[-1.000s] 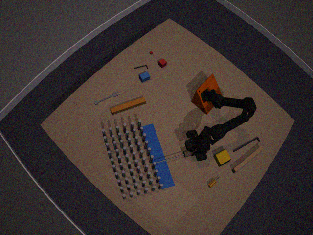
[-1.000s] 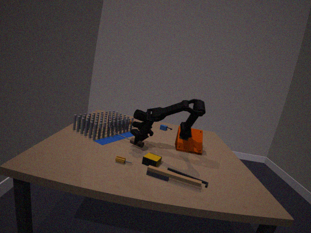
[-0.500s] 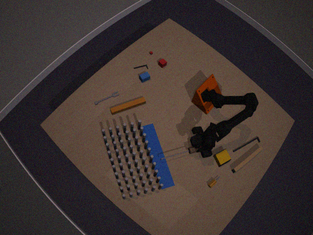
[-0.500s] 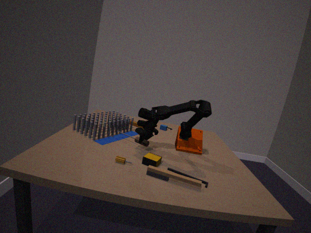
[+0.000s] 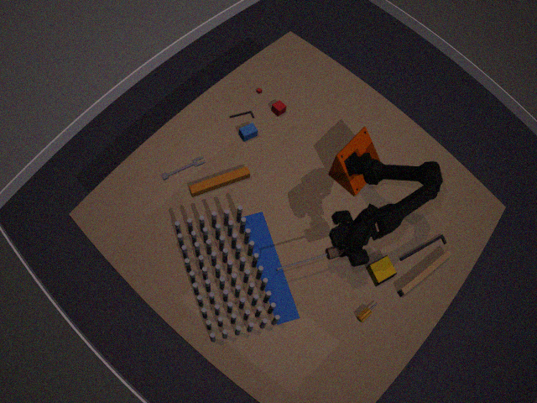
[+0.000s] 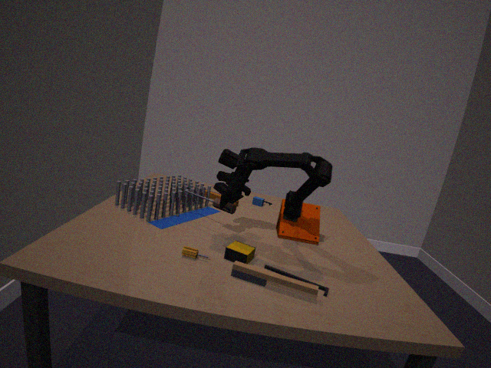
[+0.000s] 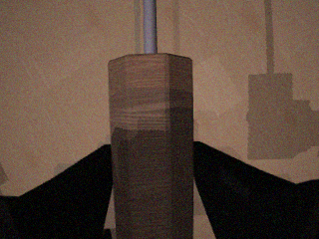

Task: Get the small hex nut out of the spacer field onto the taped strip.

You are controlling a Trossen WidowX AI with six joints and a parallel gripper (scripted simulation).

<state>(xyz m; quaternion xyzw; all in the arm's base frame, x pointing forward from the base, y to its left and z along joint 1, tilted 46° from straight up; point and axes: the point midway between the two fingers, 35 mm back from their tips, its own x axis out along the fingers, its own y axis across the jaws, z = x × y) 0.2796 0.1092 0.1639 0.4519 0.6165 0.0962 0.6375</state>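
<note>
Now: the metal pick tool 9 cm ahead of my gripper tip and 5 cm to the right of it. Also, from my gripper tip: yellow screwdriver 22 cm to the left, 11 cm below, 4 cm ahead; then yellow block 15 cm to the left, 11 cm behind, 10 cm below; then blue taped strip 17 cm ahead, 13 cm to the right, 12 cm below.
</note>
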